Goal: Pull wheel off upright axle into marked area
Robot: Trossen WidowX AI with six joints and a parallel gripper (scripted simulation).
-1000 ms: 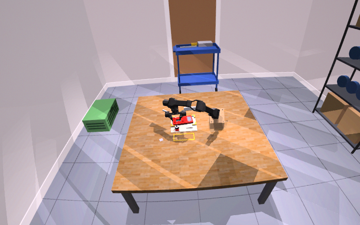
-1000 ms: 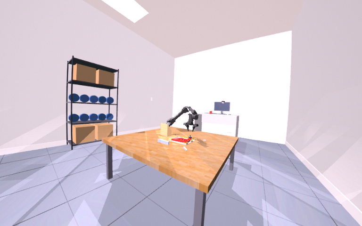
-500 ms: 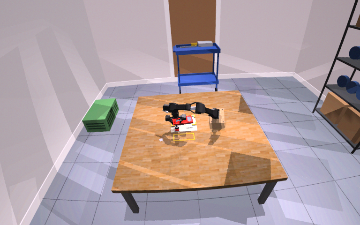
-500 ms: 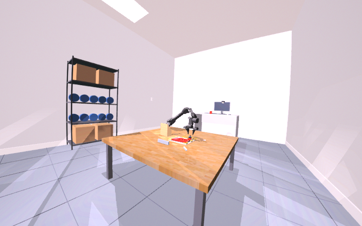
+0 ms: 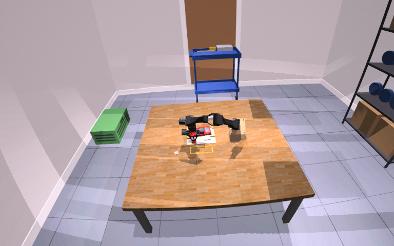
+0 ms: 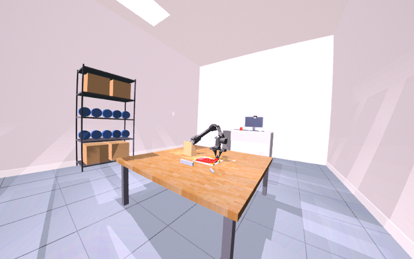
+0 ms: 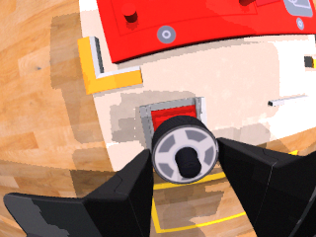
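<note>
The dark wheel lies right at my gripper tip.
</note>
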